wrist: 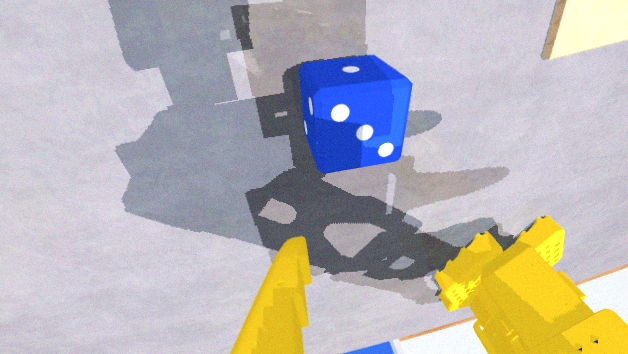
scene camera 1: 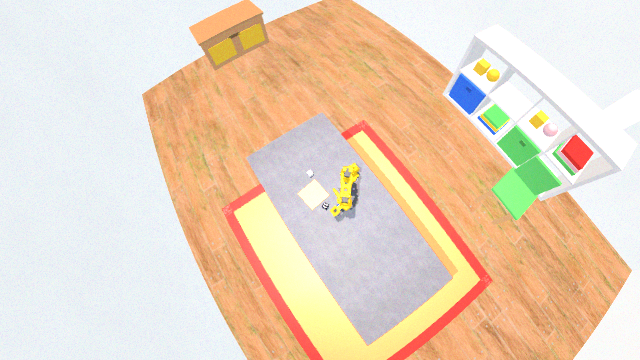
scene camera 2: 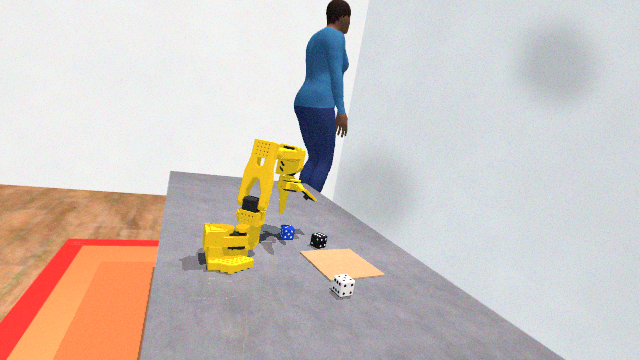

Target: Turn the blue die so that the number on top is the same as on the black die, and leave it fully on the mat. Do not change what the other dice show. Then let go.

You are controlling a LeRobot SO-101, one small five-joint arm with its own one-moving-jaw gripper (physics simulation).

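Frame: origin at the arm's base, x ahead, y left, z up, level; millimetres.
Seen in the pictures: hand, tool point: [wrist: 307, 253] [scene camera 1: 344, 207] [scene camera 2: 281, 212]; arm's base, link origin: [wrist: 501, 244] [scene camera 2: 237, 260].
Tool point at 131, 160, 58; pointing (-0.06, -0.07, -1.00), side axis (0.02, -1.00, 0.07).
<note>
Pixels of each thing's top centre, then the offset from my tool point to it, as dx, dy, dz. Level surfaces: height alone.
- blue die, top centre: [wrist: 364, 132] [scene camera 2: 288, 226] +15, -25, -28
- black die, top centre: [scene camera 2: 319, 234] [scene camera 1: 325, 205] +83, -77, -28
- tan mat, top centre: [scene camera 2: 341, 262] [scene camera 1: 313, 194] +99, -180, -55
- white die, top centre: [scene camera 2: 344, 277] [scene camera 1: 309, 172] +43, -300, -28
- grey table, surface height: dz -58
The blue die [scene camera 2: 287, 232] [wrist: 352, 120] stands on the grey table, off the mat. In the wrist view its top appears to show three; one and two are on visible sides. It is hidden beneath the arm in scene camera 1. The black die [scene camera 1: 325, 205] [scene camera 2: 319, 240] stands between the blue die and the tan mat [scene camera 1: 314, 194] [scene camera 2: 345, 263] [wrist: 595, 25]; its top number is too small to read surely. My gripper [scene camera 1: 336, 211] [scene camera 2: 299, 206] is fully open and empty, above the blue die without touching it. In the wrist view one notched jaw shows.
The white die [scene camera 1: 310, 173] [scene camera 2: 343, 286] stands off the mat, at the side opposite the black die. The yellow arm's base [scene camera 2: 229, 250] stands on the grey table [scene camera 1: 380, 280] [scene camera 2: 280, 325]. A person [scene camera 2: 322, 70] stands beyond the table.
</note>
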